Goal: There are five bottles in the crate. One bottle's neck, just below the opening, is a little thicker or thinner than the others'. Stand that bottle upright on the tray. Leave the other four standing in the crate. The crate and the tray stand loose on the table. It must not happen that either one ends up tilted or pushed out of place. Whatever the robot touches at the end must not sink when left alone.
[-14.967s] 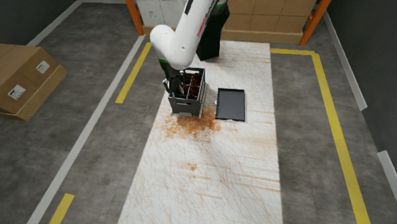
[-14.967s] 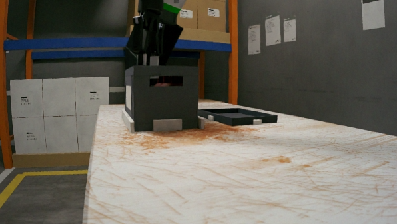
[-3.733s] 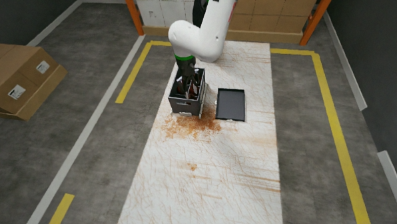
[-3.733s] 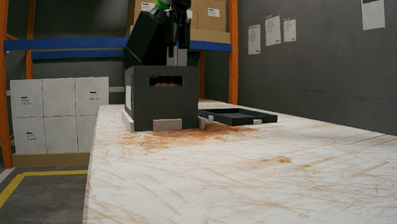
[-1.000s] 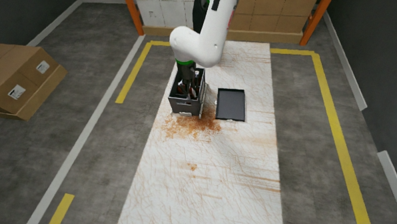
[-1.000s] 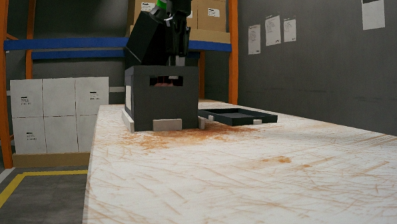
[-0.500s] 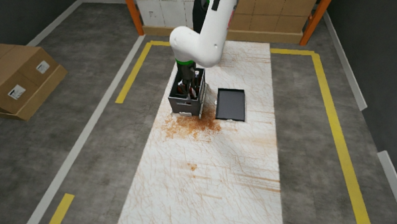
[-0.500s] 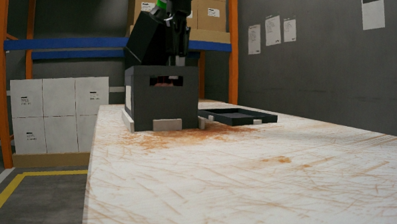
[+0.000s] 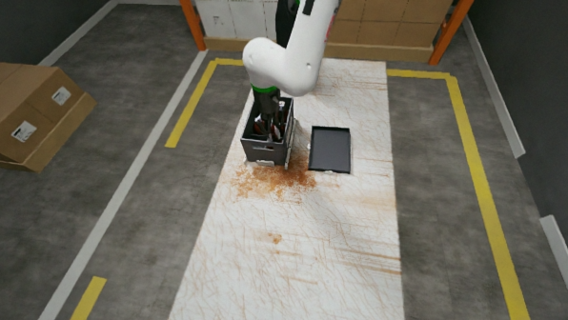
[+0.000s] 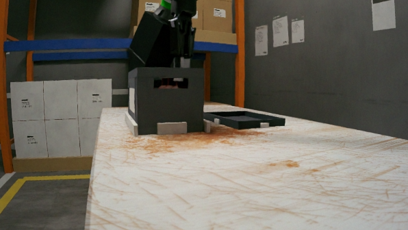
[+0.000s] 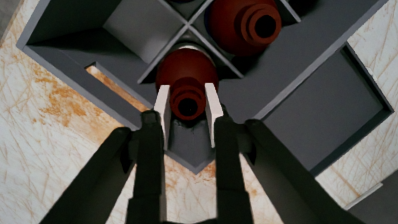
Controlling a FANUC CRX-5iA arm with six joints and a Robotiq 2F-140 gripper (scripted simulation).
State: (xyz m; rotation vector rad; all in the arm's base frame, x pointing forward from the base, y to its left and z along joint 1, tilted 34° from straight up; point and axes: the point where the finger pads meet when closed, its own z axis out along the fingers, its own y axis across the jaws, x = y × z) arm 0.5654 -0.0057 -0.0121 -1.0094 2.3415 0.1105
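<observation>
Now: hand 9 cm past the grey crate, 9 cm above it and 5 cm to the left of it. From my hand the other things lie so: dark tray: 24 cm to the left, 16 cm below, 10 cm behind.
</observation>
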